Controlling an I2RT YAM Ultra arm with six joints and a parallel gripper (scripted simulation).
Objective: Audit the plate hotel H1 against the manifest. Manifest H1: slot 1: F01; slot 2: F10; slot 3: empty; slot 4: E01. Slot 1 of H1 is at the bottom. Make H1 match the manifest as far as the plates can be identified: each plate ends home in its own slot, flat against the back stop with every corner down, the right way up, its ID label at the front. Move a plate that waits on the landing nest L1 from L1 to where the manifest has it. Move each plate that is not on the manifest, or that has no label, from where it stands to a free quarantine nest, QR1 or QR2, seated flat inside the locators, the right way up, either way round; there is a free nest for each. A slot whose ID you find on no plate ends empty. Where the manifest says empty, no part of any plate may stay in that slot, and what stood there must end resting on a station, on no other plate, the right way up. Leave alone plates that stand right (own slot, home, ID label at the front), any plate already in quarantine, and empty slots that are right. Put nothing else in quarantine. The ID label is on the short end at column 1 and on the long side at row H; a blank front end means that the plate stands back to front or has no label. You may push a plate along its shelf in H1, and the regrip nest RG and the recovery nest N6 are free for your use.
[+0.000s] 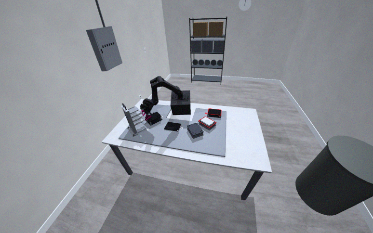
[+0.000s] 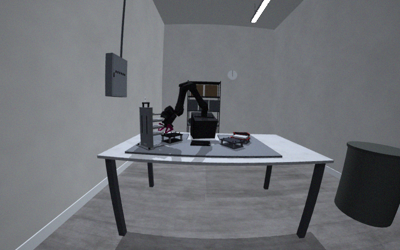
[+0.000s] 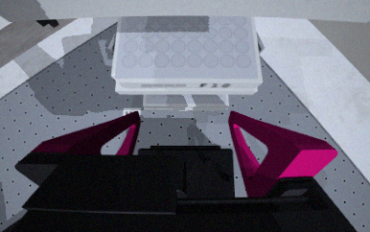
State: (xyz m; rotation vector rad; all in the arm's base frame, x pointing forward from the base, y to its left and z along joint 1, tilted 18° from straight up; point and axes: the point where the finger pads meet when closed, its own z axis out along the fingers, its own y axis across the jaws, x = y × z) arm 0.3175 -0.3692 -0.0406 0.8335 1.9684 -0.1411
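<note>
Right now my hand is 9 cm past the black regrip nest, 7 cm to the right of it and 4 cm above it. Round my hand: H1 tag 8 cm ahead, 6 cm to the left, 10 cm below.
</note>
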